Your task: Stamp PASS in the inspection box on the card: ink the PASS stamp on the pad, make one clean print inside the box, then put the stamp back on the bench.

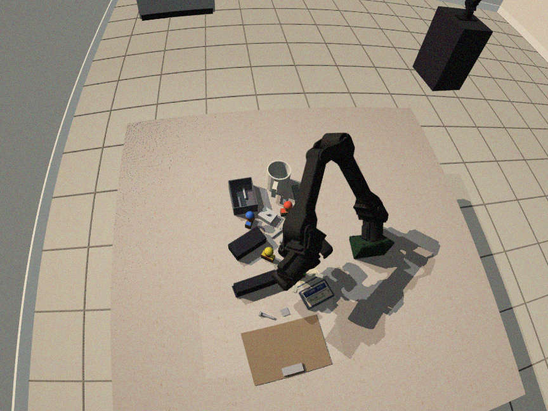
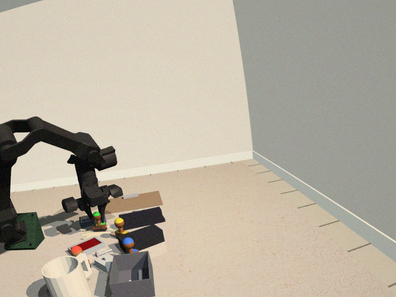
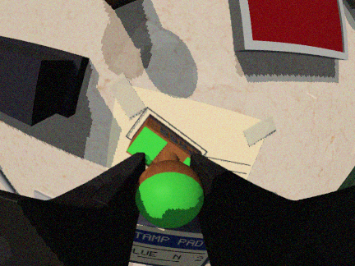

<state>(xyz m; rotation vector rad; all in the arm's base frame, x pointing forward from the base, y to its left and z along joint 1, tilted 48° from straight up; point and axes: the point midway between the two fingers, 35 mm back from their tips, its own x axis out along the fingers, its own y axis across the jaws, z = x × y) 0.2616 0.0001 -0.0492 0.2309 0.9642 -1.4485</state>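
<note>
Now: gripper tip right at the green stamp. Round my gripper tip: cream card: 30 mm below, 10 mm behind; then yellow stamp: 80 mm to the right, 70 mm ahead; then blue-labelled tin: 80 mm to the left, 30 mm behind, 10 mm below.
</note>
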